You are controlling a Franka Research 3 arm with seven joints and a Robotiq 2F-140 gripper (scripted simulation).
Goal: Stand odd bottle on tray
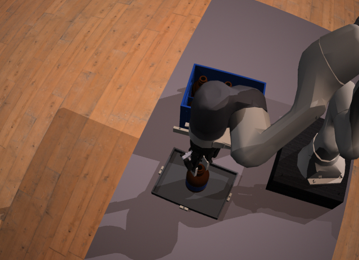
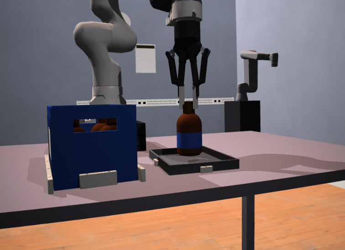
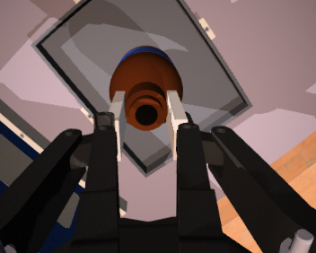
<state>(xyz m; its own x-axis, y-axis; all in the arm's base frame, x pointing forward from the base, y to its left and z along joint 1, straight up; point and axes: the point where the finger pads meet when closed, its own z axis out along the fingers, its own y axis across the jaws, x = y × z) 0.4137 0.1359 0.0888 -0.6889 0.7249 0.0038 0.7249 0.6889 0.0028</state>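
Now: hand 9 cm above the bottle. Round my hand: crate 3 cm behind, 29 cm to the right, 11 cm below; dark tray 18 cm below.
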